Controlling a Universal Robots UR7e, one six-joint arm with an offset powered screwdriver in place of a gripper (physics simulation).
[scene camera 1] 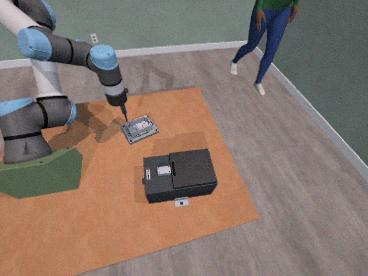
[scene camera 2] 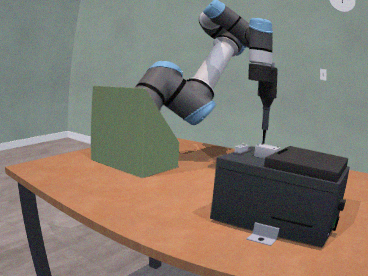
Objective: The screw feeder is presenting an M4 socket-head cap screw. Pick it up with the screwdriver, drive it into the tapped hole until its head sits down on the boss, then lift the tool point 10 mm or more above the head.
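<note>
The screwdriver (scene camera 1: 126, 121) (scene camera 2: 264, 143) points down, nearly upright. In scene camera 1 its tip is at the back left edge of the grey metal part (scene camera 1: 140, 127), at or just above it; the gap cannot be told. In scene camera 2 the tip's lower end is close behind the feeder's white block (scene camera 2: 267, 150), and the metal part is hidden. The screw, the tapped hole and the boss are too small to make out, so whether a screw is on the bit cannot be told. The black screw feeder (scene camera 1: 194, 169) (scene camera 2: 272, 197) stands apart from the tool, with a small pale outlet (scene camera 1: 148, 174) (scene camera 2: 241, 148).
A green angled block (scene camera 1: 47, 175) (scene camera 2: 120, 132) stands near the arm's base on the orange-brown table (scene camera 1: 110, 225) (scene camera 2: 165, 210). A metal bracket (scene camera 1: 181, 202) (scene camera 2: 263, 234) is at the feeder's front foot. A person (scene camera 1: 272, 35) is on the floor beyond the table in scene camera 1.
</note>
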